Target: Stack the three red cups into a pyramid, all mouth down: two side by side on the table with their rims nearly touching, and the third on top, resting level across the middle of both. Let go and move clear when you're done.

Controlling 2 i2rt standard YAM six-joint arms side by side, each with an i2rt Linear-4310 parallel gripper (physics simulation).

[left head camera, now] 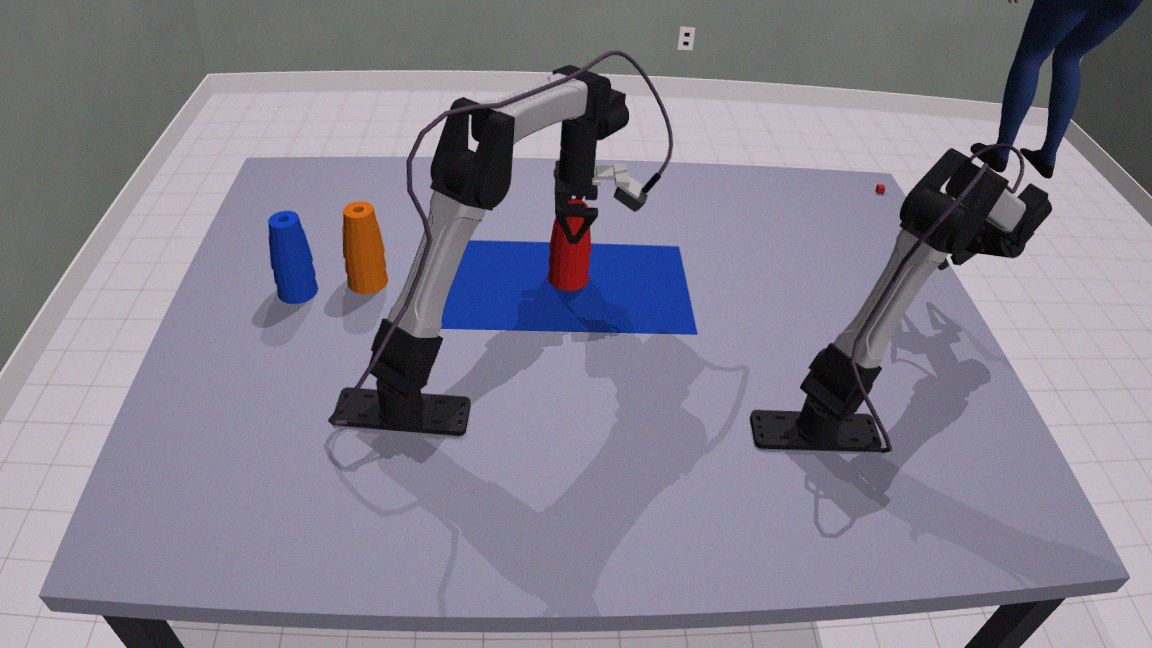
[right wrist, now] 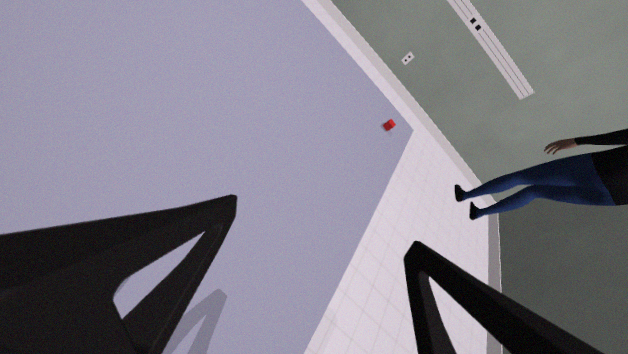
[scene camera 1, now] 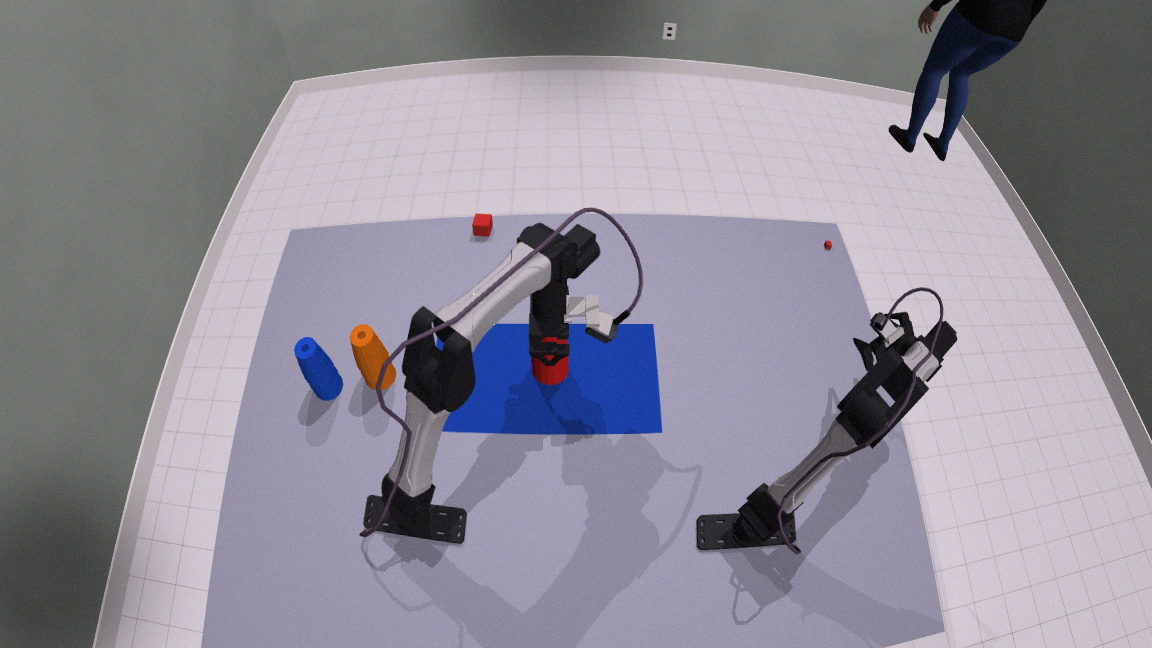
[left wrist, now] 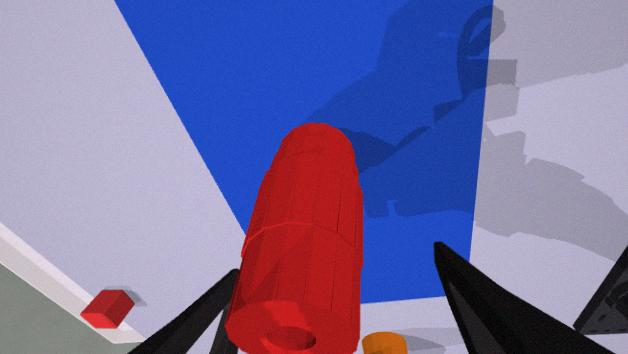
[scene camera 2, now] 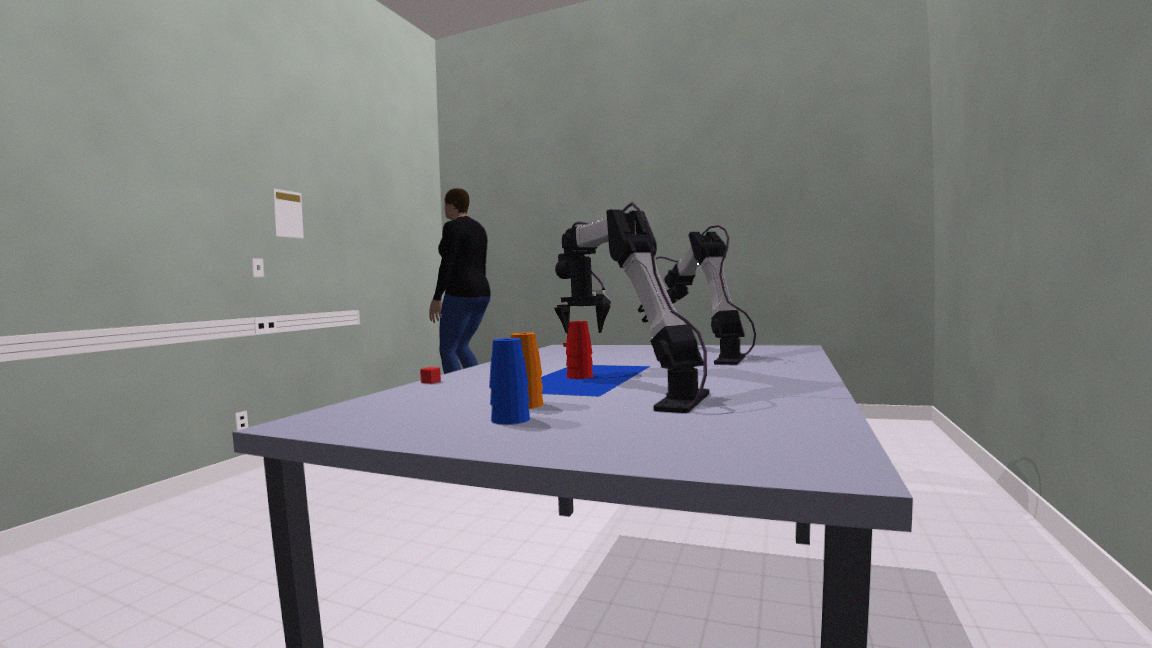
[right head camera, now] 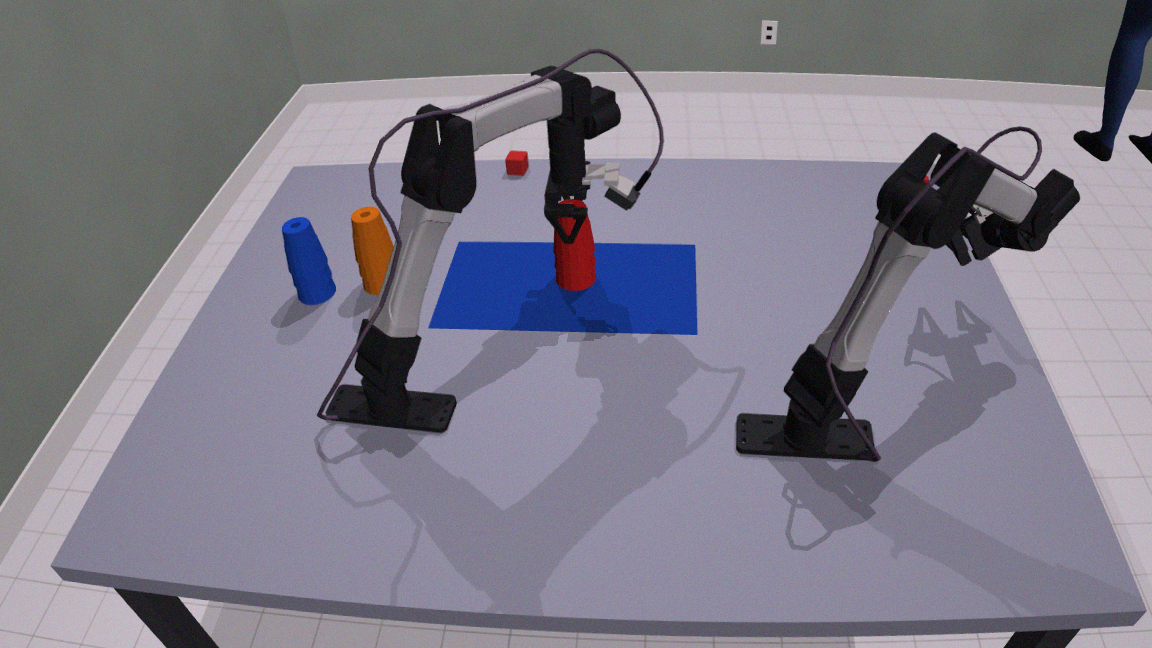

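Where they show: left gripper, fingertip midpoint: (left head camera: 572, 227) (scene camera 1: 549, 342) (left wrist: 330, 265) (scene camera 2: 583, 333) (right head camera: 571, 227); right gripper, fingertip midpoint: (right wrist: 324, 228) (scene camera 1: 869, 328) (scene camera 2: 640, 316) (right head camera: 965, 225); left arm's base at its link origin: (left head camera: 402, 413) (scene camera 1: 414, 520) (scene camera 2: 683, 401) (right head camera: 391, 409); right arm's base at its link origin: (left head camera: 815, 433) (scene camera 1: 746, 530) (scene camera 2: 730, 360) (right head camera: 804, 438).
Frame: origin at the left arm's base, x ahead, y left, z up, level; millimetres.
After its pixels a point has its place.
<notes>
The red cups (left head camera: 569, 270) {x 318, y -233, z 44 mm} (right head camera: 575, 265) {x 320, y -239, z 54 mm} (scene camera 1: 551, 373) {x 319, y -237, z 43 mm} (scene camera 2: 579, 354) (left wrist: 310, 195) stand nested in one upright stack, mouth down, on the blue mat (left head camera: 652, 282) {x 358, y -384, z 0 mm} (right head camera: 652, 282) {x 354, y -370, z 0 mm} (scene camera 1: 620, 362) {x 378, y -371, z 0 mm}. How many are nested cannot be counted. My left gripper (left head camera: 574, 233) {x 338, y -233, z 122 mm} (scene camera 2: 582, 327) {x 338, y -233, z 122 mm} (left wrist: 330, 265) {x 338, y -233, z 122 mm} is open and points down over the stack. In scene camera 2, its fingertips are at about the height of the stack's top, one on either side. In the left wrist view, the stack is closer to the left-hand finger and partly hides it. My right gripper (right wrist: 324, 228) {x 414, y -911, z 126 mm} is open and empty, far right of the mat.
An orange cup stack (left head camera: 364, 249) {x 276, y 114, z 93 mm} (scene camera 1: 372, 358) {x 281, y 107, z 112 mm} and a blue one (left head camera: 291, 261) {x 236, y 232, z 89 mm} (scene camera 1: 319, 370) {x 246, y 222, z 106 mm} stand left of the mat. A red cube (right head camera: 516, 162) {x 699, y -45, z 33 mm} (scene camera 1: 482, 224) {x 703, y -44, z 40 mm} lies near the far edge, a smaller red cube (left head camera: 880, 188) {x 751, y -919, z 14 mm} (right wrist: 389, 125) {x 750, y -923, z 12 mm} near the far right corner. A person (scene camera 1: 954, 72) stands beyond the table.
</notes>
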